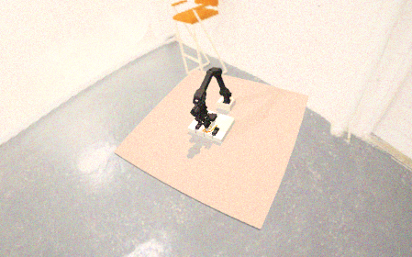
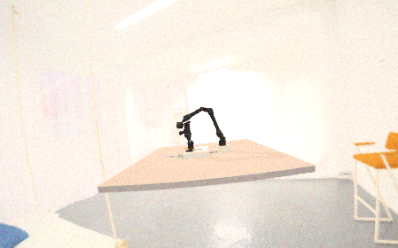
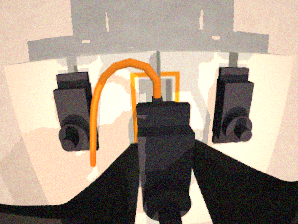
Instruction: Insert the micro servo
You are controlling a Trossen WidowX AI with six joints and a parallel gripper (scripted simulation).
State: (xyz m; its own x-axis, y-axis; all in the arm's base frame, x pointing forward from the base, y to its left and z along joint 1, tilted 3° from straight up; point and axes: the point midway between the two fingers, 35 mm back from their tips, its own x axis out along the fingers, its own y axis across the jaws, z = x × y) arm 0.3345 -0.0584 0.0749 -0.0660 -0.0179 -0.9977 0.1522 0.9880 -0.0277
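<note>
My gripper tip is 11 cm past the deck, 10 cm above it and 2 cm to the right of it.
</note>
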